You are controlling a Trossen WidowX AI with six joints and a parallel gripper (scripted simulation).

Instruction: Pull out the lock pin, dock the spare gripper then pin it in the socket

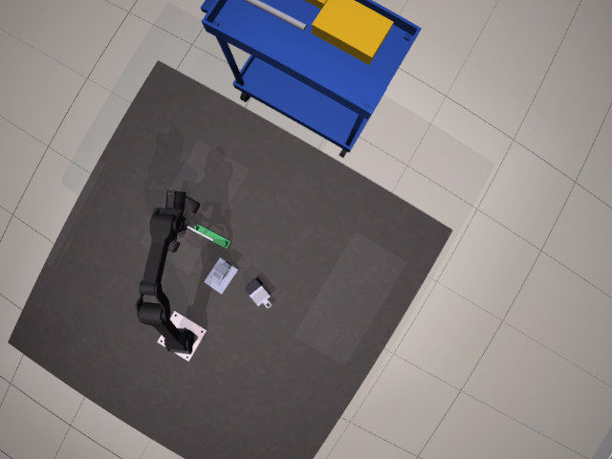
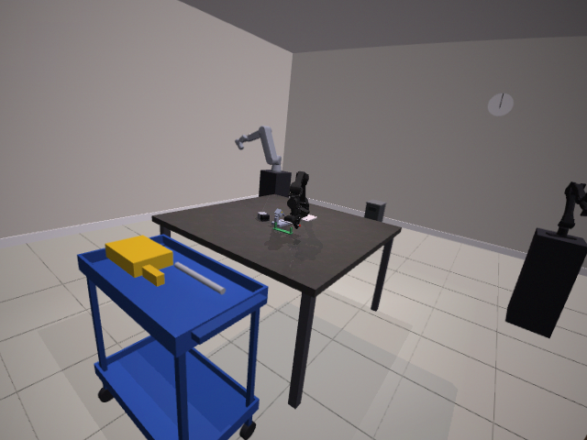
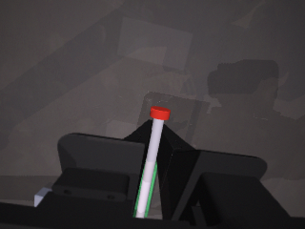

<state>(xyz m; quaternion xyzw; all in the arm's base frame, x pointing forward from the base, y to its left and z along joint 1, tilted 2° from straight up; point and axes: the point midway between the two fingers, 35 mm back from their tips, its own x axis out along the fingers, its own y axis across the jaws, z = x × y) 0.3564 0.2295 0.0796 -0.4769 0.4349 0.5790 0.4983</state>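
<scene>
My gripper tip is now 100 mm to the left of the green flat bracket, 20 mm short of it and 20 mm above it. Also, from my gripper tip: spare gripper: 370 mm to the right, 60 mm behind, 20 mm below; grey mount: 210 mm to the right, 60 mm behind, 10 mm above.
</scene>
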